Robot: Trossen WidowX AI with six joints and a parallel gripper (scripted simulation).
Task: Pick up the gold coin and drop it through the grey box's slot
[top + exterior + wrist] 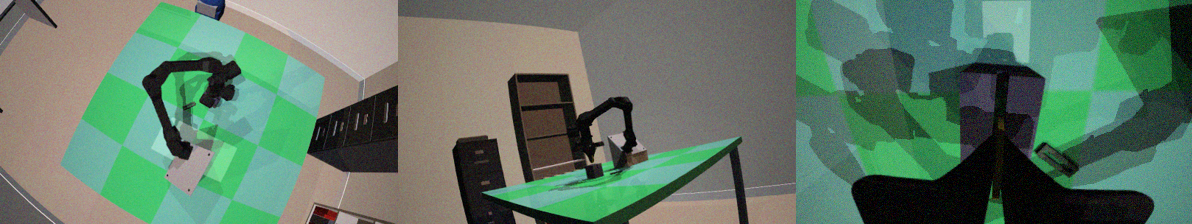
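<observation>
Right now the gold coin is 10 mm above my gripper tip.
</observation>
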